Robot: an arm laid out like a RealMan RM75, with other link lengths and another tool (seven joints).
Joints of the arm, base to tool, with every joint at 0 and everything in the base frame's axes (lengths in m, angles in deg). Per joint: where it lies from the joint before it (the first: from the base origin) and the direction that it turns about. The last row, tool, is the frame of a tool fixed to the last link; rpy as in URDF.
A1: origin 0 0 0.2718 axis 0 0 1
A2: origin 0 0 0 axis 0 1 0
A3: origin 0 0 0.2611 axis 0 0 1
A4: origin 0 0 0 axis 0 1 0
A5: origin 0 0 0.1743 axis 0 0 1
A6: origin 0 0 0 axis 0 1 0
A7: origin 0 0 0.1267 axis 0 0 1
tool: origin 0 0.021 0.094 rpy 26.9 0 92.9
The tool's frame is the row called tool.
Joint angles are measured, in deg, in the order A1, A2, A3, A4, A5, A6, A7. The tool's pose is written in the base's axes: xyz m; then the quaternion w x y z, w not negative. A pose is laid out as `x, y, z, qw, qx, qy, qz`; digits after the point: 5 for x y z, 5 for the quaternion.
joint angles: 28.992 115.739 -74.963 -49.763 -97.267 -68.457 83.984
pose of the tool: 0.17979, 0.34027, -0.06325, 0.13476, -0.57510, 0.80588, 0.04067
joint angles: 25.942 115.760 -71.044 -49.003 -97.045 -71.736 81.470
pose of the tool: 0.19601, 0.32988, -0.05380, 0.12497, -0.56009, 0.81726, 0.05257
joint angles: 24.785 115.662 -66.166 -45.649 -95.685 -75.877 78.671
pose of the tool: 0.20338, 0.32256, -0.04402, 0.09846, -0.54429, 0.83002, 0.07151
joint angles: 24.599 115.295 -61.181 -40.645 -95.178 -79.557 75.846
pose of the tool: 0.21146, 0.31675, -0.03662, 0.07350, -0.52620, 0.84269, 0.08711
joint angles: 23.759 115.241 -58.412 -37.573 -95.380 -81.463 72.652
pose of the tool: 0.22036, 0.30909, -0.03513, 0.06598, -0.51957, 0.84643, 0.09624
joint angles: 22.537 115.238 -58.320 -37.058 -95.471 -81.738 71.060
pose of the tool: 0.22788, 0.30240, -0.03637, 0.06978, -0.51841, 0.84688, 0.09579
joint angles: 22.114 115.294 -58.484 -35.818 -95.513 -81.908 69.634
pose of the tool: 0.23188, 0.29691, -0.04004, 0.06870, -0.51851, 0.84729, 0.09232
